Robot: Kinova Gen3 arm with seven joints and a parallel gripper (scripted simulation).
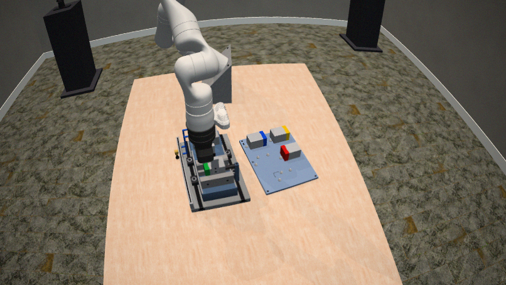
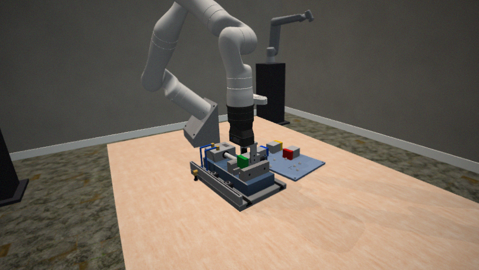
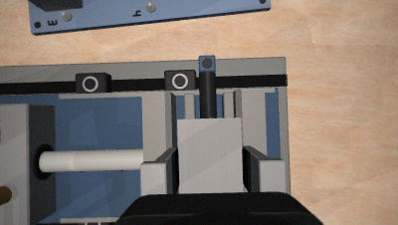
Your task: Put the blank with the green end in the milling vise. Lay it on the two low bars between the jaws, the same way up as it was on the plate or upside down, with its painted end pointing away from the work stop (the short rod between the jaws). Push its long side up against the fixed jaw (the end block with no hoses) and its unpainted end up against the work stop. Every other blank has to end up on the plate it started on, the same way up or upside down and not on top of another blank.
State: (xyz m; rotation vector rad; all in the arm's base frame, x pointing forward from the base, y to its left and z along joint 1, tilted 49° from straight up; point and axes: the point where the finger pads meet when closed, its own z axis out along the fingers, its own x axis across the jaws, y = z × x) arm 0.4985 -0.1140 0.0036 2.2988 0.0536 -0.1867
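The green-ended blank lies 2 cm below my hand. From my hand the other things lie so: vise ram (9 cm behind, 4 cm below, 1 cm to the right); fixed jaw (4 cm below, 3 cm ahead); black work stop rod (5 cm to the left, 3 cm below).
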